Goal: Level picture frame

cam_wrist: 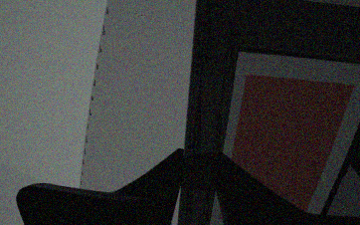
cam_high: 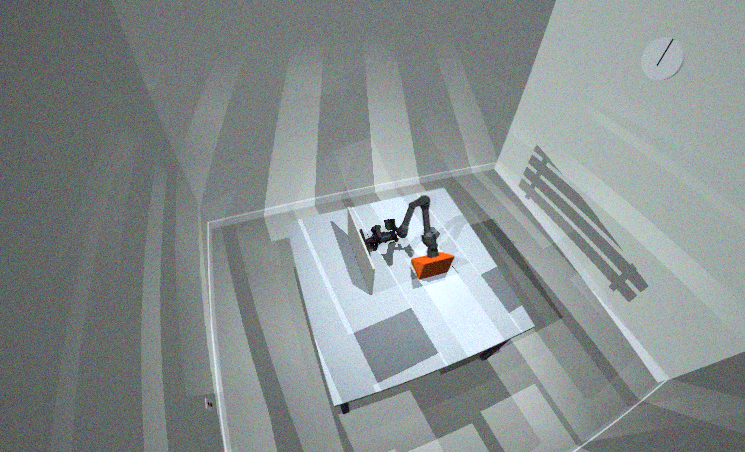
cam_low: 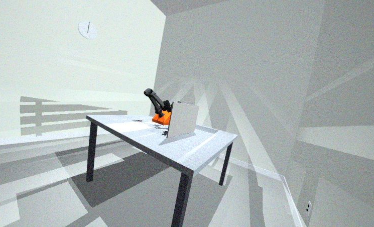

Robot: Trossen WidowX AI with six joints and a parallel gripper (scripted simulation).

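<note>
Now: gripper tip 5 cm above the picture frame and 1 cm to the left of it. The rest, counted from my gripper tip: wall panel: 6 cm below, 1 cm to the left, 1 cm ahead.
</note>
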